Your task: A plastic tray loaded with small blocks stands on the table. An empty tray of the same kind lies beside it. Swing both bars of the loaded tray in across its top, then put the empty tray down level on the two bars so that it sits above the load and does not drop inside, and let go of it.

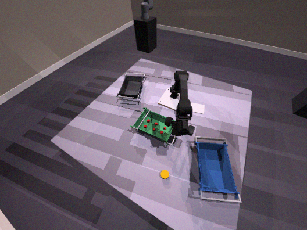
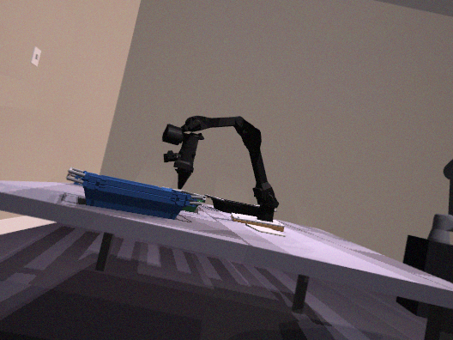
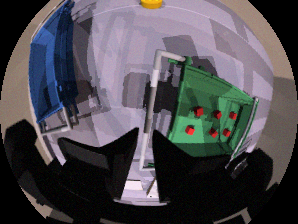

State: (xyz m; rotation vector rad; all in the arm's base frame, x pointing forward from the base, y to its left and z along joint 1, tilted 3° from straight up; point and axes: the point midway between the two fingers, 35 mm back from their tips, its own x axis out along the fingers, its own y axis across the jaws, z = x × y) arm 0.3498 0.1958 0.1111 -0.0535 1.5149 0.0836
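Now: gripper tip 240 mm past the black tray, 600 mm to the left of it and 30 mm above it. The rest, counted from my gripper tip: yellow disc (270 mm ahead, 60 mm to the left, 70 mm below); then card (340 mm behind, 20 mm to the left, 80 mm below).
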